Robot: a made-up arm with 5 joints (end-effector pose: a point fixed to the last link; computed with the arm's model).
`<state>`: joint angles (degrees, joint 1 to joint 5).
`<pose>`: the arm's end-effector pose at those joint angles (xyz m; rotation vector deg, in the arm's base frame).
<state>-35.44 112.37 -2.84 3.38 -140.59</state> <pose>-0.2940 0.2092 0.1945 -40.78 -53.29 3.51</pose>
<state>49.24 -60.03 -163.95 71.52 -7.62</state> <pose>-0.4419 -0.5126 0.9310 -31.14 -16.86 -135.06</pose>
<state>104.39 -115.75 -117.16 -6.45 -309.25</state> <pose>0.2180 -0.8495 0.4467 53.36 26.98 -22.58</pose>
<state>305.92 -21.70 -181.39 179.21 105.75</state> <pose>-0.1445 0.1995 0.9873 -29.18 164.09 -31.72</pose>
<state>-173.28 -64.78 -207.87 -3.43 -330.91</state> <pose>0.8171 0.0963 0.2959 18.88 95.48 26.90</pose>
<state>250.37 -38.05 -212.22 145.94 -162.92</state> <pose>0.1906 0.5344 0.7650 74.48 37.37 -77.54</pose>
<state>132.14 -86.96 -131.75 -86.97 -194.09</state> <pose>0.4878 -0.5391 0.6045 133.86 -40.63 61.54</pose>
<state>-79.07 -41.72 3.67 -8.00 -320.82</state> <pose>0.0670 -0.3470 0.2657 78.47 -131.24 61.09</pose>
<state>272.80 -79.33 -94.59 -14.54 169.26</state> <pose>-0.0211 0.4323 1.0308 -5.93 -7.53 -97.74</pose>
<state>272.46 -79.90 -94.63 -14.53 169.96</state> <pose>-0.0189 0.4397 1.0264 -6.42 -8.00 -97.35</pose>
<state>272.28 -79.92 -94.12 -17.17 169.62</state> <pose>-0.0175 0.4386 1.0234 -7.94 -9.92 -97.75</pose>
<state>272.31 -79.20 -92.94 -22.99 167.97</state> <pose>-0.0172 0.4258 1.0222 -10.56 -13.59 -99.07</pose>
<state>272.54 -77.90 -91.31 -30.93 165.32</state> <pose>-0.0179 0.4033 1.0214 -13.67 -18.55 -100.96</pose>
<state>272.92 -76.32 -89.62 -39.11 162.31</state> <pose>-0.0192 0.3762 1.0202 -16.42 -23.72 -102.89</pose>
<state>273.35 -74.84 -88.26 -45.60 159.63</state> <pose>-0.0205 0.3511 1.0192 -18.18 -27.84 -104.48</pose>
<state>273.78 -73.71 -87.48 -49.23 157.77</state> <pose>-0.0220 0.3329 1.0197 -18.74 -30.00 -105.55</pose>
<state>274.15 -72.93 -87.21 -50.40 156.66</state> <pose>-0.0233 0.3218 1.0222 -18.46 -30.42 -106.24</pose>
